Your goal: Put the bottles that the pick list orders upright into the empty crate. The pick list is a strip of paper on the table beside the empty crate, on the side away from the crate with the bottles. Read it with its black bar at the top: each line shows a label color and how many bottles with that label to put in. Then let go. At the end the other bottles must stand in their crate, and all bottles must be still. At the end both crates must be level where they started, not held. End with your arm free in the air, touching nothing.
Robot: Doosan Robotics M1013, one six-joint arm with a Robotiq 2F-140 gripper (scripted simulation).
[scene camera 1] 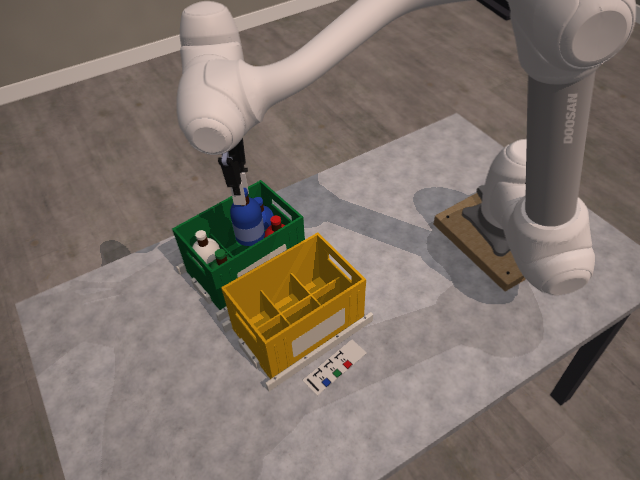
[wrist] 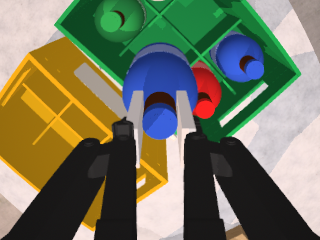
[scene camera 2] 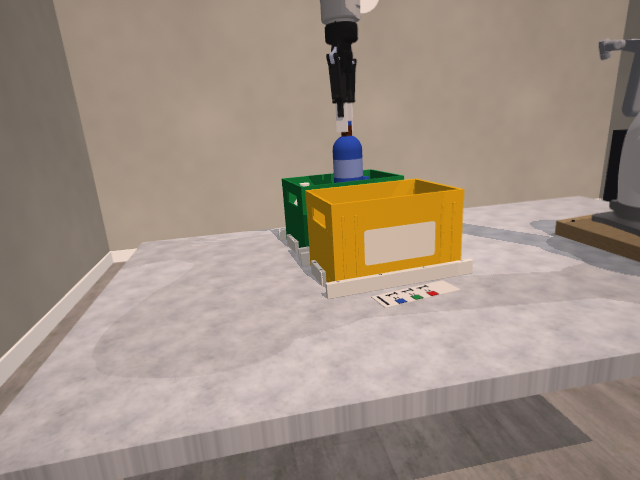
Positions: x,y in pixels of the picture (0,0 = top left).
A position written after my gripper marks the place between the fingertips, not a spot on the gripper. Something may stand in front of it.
My gripper shows in scene camera 1 (241,198), in the wrist view (159,106) and in scene camera 2 (345,131). A blue bottle shows in scene camera 1, in the wrist view (159,69) and in scene camera 2. A yellow crate shows in scene camera 1, in the wrist view (82,83) and in scene camera 2. One and the same spot on the yellow crate: (scene camera 2: 359,230) is (scene camera 1: 288,343). The same spot on the blue bottle: (scene camera 2: 347,150) is (scene camera 1: 248,222).
